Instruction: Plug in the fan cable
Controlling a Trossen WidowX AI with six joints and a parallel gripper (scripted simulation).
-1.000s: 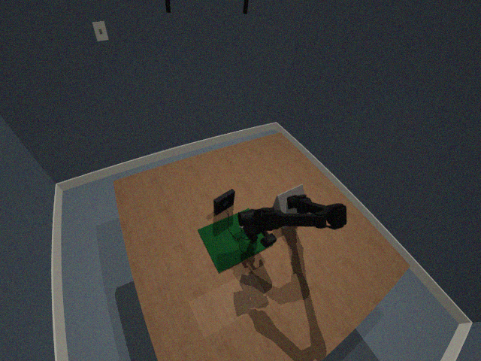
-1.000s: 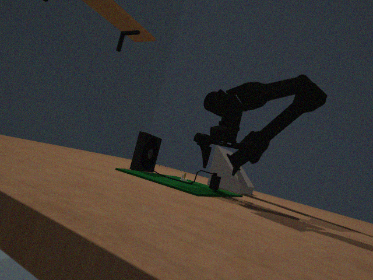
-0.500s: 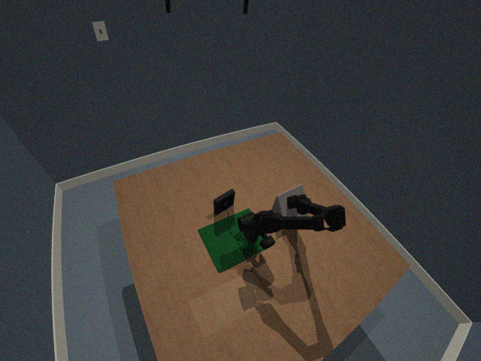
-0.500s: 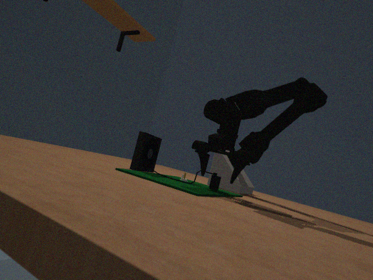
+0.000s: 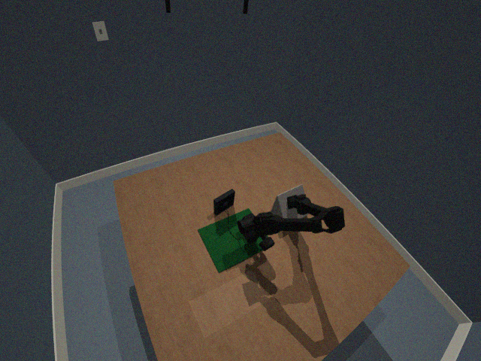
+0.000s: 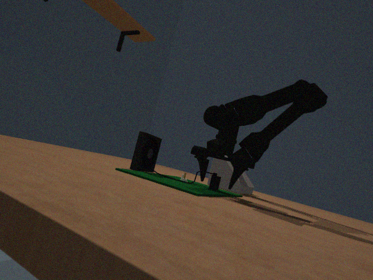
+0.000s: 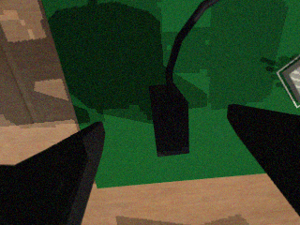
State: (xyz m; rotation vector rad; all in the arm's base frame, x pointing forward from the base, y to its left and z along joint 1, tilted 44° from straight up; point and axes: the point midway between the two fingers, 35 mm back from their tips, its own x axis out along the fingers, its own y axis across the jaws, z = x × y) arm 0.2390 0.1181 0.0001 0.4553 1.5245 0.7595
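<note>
My gripper tip is now 9 cm short of the green board, 5 cm to the left of it and 3 cm above it. From my gripper tip the other things lie so: fan cable plug 1 cm ahead, 1 cm above; then black fan 8 cm ahead, 22 cm to the right, 4 cm above.
</note>
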